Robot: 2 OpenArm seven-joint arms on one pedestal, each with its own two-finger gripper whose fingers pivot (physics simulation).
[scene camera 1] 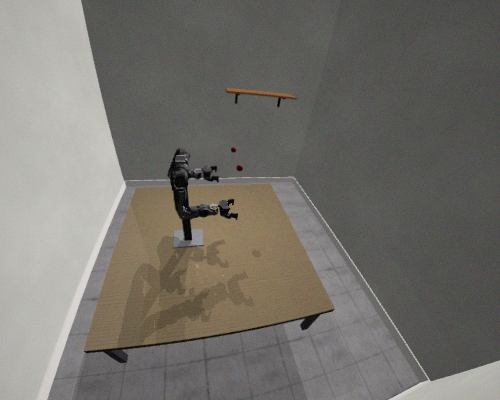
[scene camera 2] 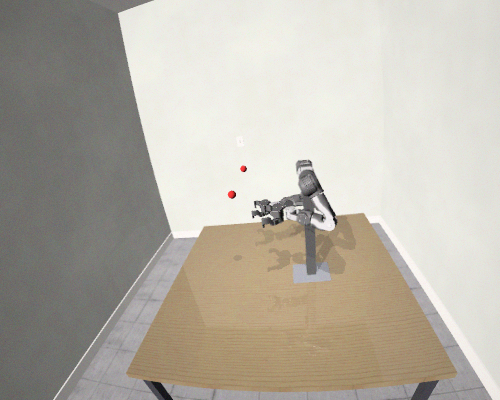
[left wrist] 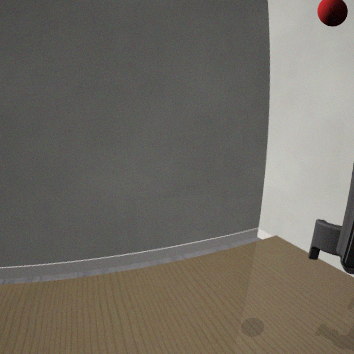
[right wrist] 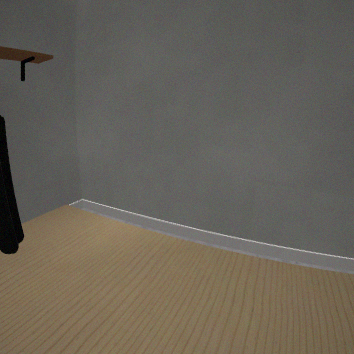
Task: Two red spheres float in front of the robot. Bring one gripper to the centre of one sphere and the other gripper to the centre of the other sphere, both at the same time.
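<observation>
One red sphere floats higher in the picture in both scene views. The other red sphere shows lower and farther out from the robot. One red sphere shows at the top right of the left wrist view; which one, I cannot tell. My left gripper is open and empty, robot-side of the spheres. My right gripper is open and empty, well below both spheres in scene camera 1. In scene camera 2 the grippers overlap, lower than the spheres. The right wrist view shows no sphere.
The wooden table lies below the arms and carries the pedestal's grey base plate. A round shadow falls on it. An orange-brown wall shelf hangs high on the grey wall.
</observation>
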